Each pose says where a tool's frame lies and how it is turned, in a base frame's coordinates. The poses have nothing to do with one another.
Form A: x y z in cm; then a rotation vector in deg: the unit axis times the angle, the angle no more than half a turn.
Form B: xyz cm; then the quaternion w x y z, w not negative. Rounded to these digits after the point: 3 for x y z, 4 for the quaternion.
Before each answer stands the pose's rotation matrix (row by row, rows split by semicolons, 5 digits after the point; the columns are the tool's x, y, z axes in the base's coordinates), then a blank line. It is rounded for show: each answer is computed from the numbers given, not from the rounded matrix.
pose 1, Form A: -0.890 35.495 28.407 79.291 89.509 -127.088
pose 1, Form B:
-0.58341 0.53488 -0.61118; 0.39528 -0.47038 -0.78898; -0.70950 -0.70188 0.06300

-0.890 35.495 28.407 0.0480 0.4539 0.5124 -0.7275
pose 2, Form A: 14.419 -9.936 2.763 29.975 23.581 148.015
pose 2, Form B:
-0.81713 -0.38472 0.42928; 0.49907 -0.84483 0.19284; 0.28848 0.37182 0.88234

14.419 -9.936 2.763 0.2347 0.1906 0.1500 0.9413
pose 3, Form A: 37.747 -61.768 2.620 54.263 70.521 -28.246
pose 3, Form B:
0.29907 0.76682 0.56794; 0.16274 0.54547 -0.82218; -0.94025 0.33831 0.03835

37.747 -61.768 2.620 0.6861 0.4229 0.5496 -0.2201
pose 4, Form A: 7.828 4.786 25.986 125.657 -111.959 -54.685
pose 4, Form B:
0.00914 -0.88149 -0.47211; -0.91427 -0.19859 0.35310; -0.40501 0.42841 -0.80774

7.828 4.786 25.986 0.0265 0.7098 -0.6325 -0.3089
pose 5, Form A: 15.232 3.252 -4.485 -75.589 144.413 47.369
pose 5, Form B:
-0.59058 -0.80136 -0.09506; -0.70198 0.45205 0.55034; -0.39805 0.39175 -0.82951

15.232 3.252 -4.485 0.0894 -0.4435 0.8474 0.2779
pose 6, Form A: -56.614 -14.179 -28.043 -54.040 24.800 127.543
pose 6, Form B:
-0.51245 -0.69387 -0.50591; 0.45373 -0.71898 0.52649; -0.72905 0.04025 0.68327

-56.614 -14.179 -28.043 0.3361 -0.3617 0.1660 0.8536
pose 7, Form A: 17.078 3.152 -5.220 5.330 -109.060 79.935
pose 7, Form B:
-0.70842 -0.46965 -0.52685; 0.36102 0.40030 -0.84227; 0.60647 -0.78688 -0.11403

17.078 3.152 -5.220 0.3801 0.0364 -0.7454 0.5464
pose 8, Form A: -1.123 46.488 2.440 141.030 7.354 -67.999
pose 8, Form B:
0.63465 0.25232 -0.73045; -0.09032 -0.91450 -0.39438; -0.76750 0.31627 -0.55760

-1.123 46.488 2.440 0.2016 0.8813 0.0460 -0.4249
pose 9, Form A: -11.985 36.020 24.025 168.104 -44.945 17.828
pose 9, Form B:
0.84748 -0.50193 0.17276; -0.48387 -0.86429 -0.13738; 0.21827 0.03283 -0.97534

-11.985 36.020 24.025 0.0443 0.9601 -0.2567 0.1018
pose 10, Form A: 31.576 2.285 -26.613 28.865 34.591 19.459
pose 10, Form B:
0.77440 -0.15659 0.61301; 0.44260 0.82644 -0.34801; -0.45212 0.54081 0.70930

31.576 2.285 -26.613 0.9097 0.2443 0.2927 0.1647
